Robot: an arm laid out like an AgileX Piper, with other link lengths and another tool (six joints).
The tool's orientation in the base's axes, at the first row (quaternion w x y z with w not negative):
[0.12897, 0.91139, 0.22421, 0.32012]
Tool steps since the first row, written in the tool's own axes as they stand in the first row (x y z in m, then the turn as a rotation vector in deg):
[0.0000, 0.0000, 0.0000, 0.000, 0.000, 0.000]
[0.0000, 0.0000, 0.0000, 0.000, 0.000, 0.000]
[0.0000, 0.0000, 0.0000, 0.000, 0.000, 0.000]
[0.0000, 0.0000, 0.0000, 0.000, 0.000, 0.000]
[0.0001, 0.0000, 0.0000, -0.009, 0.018, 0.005]
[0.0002, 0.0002, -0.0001, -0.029, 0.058, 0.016]
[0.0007, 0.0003, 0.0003, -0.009, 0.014, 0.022]
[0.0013, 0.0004, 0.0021, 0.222, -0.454, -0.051]
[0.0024, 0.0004, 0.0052, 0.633, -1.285, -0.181]
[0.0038, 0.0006, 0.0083, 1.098, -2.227, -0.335]
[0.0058, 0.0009, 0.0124, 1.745, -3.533, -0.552]
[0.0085, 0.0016, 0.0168, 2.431, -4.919, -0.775]
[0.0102, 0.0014, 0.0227, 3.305, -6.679, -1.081]
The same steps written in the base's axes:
[0.0000, 0.0000, 0.0000, 0.000, 0.000, 0.000]
[0.0000, 0.0000, 0.0000, 0.000, 0.000, 0.000]
[0.0000, 0.0000, 0.0000, 0.000, 0.000, 0.000]
[0.0000, 0.0000, 0.0000, 0.000, 0.000, 0.000]
[0.0001, 0.0000, 0.0001, 0.003, -0.020, -0.002]
[0.0001, -0.0001, 0.0003, 0.009, -0.066, -0.005]
[0.0008, 0.0001, 0.0003, 0.012, -0.019, -0.016]
[0.0024, 0.0001, -0.0008, -0.027, 0.507, -0.016]
[0.0051, 0.0004, -0.0025, -0.096, 1.441, -0.016]
[0.0082, 0.0006, -0.0041, -0.179, 2.499, -0.011]
[0.0123, 0.0009, -0.0061, -0.294, 3.968, 0.000]
[0.0172, 0.0013, -0.0077, -0.413, 5.526, 0.006]
[0.0221, 0.0017, -0.0114, -0.576, 7.508, 0.032]

